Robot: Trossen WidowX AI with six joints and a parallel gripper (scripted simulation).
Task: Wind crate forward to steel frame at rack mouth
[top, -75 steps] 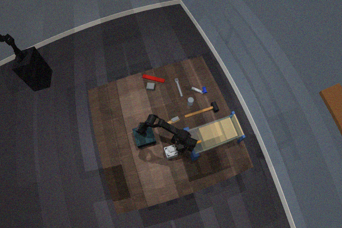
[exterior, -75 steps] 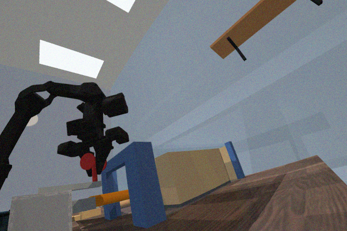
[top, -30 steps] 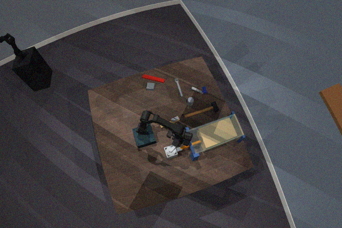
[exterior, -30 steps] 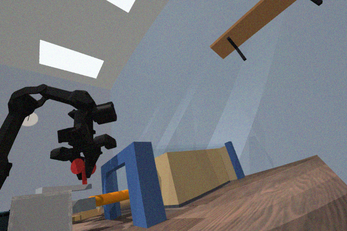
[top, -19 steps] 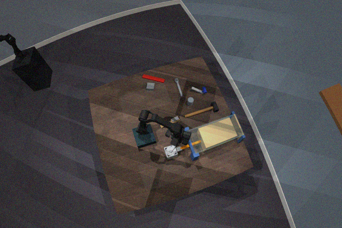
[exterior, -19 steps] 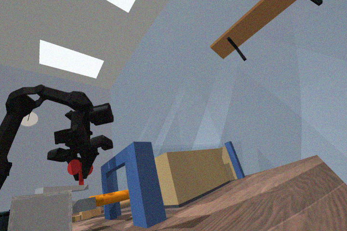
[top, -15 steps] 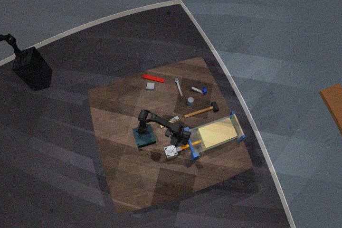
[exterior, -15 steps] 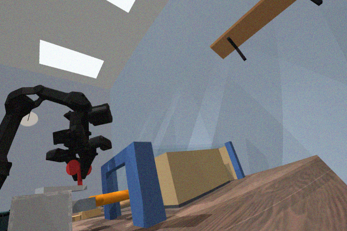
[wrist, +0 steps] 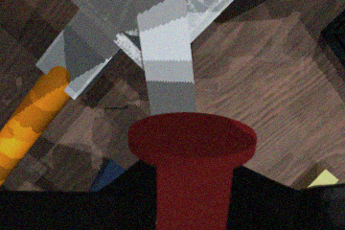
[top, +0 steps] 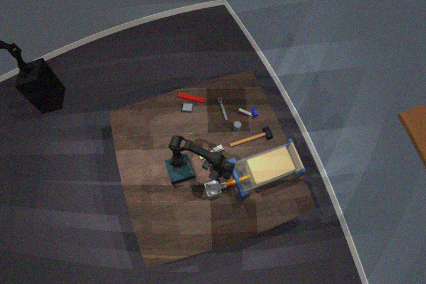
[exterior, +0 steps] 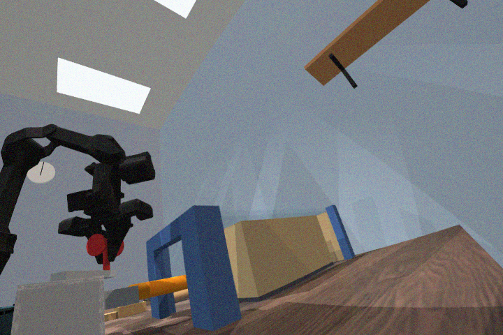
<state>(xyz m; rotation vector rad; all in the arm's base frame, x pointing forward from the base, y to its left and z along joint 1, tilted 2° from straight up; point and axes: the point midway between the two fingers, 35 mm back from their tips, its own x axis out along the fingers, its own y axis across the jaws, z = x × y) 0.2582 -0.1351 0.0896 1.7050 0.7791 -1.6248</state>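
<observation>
My gripper tip is 100 mm to the left of the grey winch, 90 mm above it and 60 mm past it. From my gripper tip the other things lie so: red-knobbed winch handle (30 mm to the right, 20 mm behind, 10 mm below); then blue steel frame (110 mm ahead, 60 mm to the right, 10 mm below); then red knob (20 mm above).
</observation>
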